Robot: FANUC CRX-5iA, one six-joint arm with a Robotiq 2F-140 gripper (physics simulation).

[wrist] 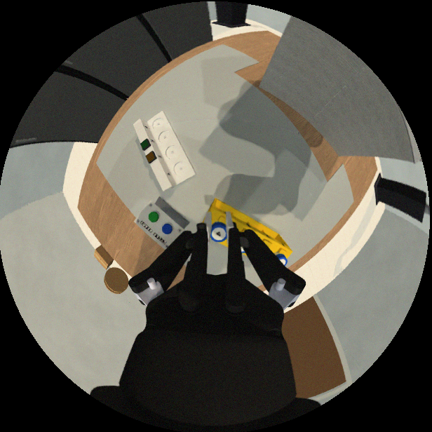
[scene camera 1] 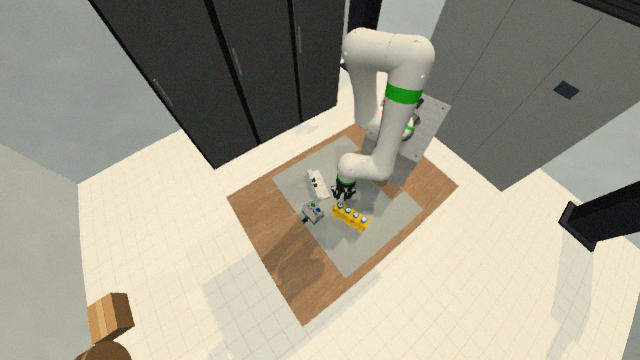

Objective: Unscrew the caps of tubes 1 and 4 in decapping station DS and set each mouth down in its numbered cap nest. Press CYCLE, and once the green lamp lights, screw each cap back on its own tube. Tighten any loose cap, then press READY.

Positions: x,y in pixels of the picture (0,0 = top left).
Scene:
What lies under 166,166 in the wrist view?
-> A white nest block.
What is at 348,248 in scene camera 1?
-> A grey mat.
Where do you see a grey button box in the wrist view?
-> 166,214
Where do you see a grey mat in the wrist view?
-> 245,152

